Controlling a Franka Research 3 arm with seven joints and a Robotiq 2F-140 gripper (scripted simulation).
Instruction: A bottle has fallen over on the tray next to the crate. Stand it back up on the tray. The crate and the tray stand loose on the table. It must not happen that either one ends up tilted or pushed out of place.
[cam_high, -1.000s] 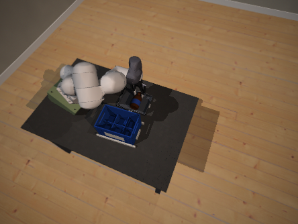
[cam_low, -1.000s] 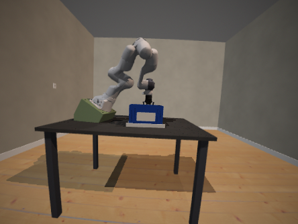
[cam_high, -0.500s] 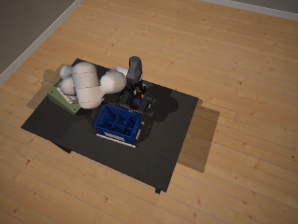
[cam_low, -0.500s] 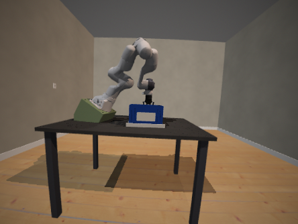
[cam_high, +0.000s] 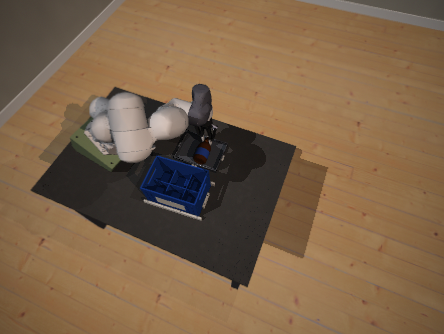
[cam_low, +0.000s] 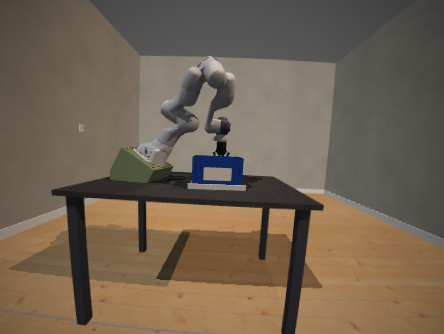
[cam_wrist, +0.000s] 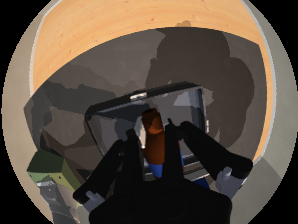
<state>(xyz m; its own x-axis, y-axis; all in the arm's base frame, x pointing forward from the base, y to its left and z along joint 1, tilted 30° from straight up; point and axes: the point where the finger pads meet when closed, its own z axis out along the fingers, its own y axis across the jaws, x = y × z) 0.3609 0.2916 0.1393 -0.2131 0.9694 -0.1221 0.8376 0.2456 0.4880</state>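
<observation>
Now: hand 5 cm to the left of the brown bottle, 2 cm above it and 1 cm short of it. The rest, counted from my hand: blue crate: 32 cm to the right, 4 cm ahead, 2 cm above; then dark tray: 6 cm to the right, 5 cm below, 1 cm behind.
</observation>
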